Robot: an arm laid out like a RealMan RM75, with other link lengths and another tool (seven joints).
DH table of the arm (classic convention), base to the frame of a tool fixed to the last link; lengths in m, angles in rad. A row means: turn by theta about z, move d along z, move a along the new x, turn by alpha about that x. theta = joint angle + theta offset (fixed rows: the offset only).
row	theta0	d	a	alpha
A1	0	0.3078	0	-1.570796
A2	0	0	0	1.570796
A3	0	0.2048	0	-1.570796
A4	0	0	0	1.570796
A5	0	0.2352	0	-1.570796
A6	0	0	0	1.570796
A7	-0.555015	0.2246	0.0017	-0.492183
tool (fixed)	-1.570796	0.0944	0	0
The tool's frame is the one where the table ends.
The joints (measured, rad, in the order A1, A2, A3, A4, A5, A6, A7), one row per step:
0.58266, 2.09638, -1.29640, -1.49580, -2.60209, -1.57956, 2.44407
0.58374, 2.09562, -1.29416, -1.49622, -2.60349, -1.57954, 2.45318
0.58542, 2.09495, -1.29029, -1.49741, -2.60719, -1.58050, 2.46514
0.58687, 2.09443, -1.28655, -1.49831, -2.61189, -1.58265, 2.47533
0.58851, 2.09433, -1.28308, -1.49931, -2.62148, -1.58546, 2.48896
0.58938, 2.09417, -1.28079, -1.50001, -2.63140, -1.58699, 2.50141
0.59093, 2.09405, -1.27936, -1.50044, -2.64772, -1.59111, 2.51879
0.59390, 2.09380, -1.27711, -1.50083, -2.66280, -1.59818, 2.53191
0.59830, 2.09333, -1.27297, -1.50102, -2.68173, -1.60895, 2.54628
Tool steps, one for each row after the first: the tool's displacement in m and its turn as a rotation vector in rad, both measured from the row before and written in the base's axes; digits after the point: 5 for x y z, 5 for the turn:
-0.00023, 0.00087, 0.00076, 0.00611, 0.00213, -0.00791
-0.00003, 0.00123, 0.00137, 0.00871, 0.00164, -0.01086
0.00053, 0.00082, 0.00138, 0.00710, -0.00004, -0.01047
0.00154, 0.00094, 0.00176, 0.00928, -0.00324, -0.01435
0.00190, 0.00099, 0.00163, 0.00917, -0.00420, -0.01322
0.00341, 0.00067, 0.00216, 0.01059, -0.00928, -0.01912
0.00303, 0.00008, 0.00223, 0.00685, -0.00992, -0.01567
0.00392, -0.00020, 0.00309, 0.00734, -0.01300, -0.01916

